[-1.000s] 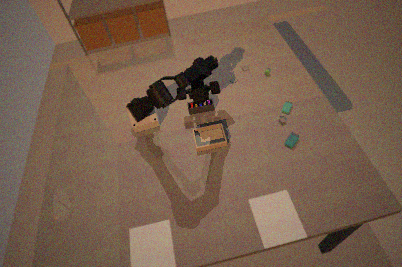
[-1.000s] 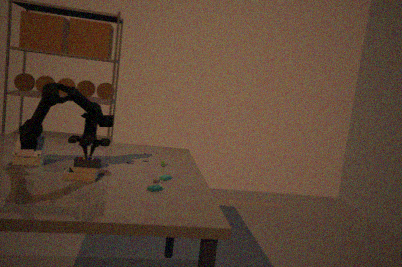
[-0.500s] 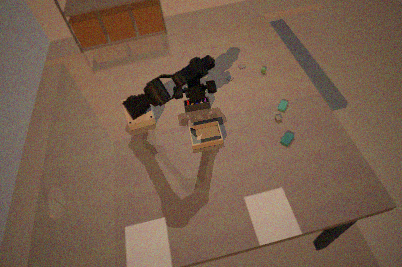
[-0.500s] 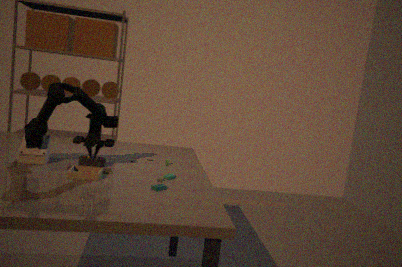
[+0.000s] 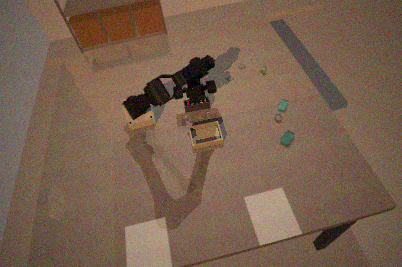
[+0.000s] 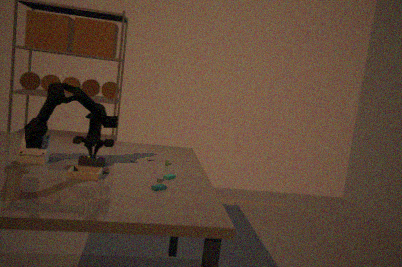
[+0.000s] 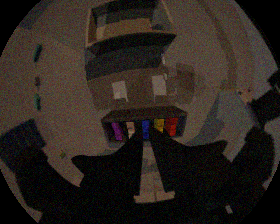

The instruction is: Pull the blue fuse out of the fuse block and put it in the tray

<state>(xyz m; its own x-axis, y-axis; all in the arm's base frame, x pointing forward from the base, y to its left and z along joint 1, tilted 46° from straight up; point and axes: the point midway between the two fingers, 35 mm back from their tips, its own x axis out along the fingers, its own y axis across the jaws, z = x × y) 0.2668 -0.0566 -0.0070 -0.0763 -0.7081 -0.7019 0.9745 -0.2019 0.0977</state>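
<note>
Right now the tray is 180 mm to the right of my gripper tip, 30 mm below it and 20 mm behind it. From my gripper tip the other things lie so: blue fuse: 10 mm below.
</note>
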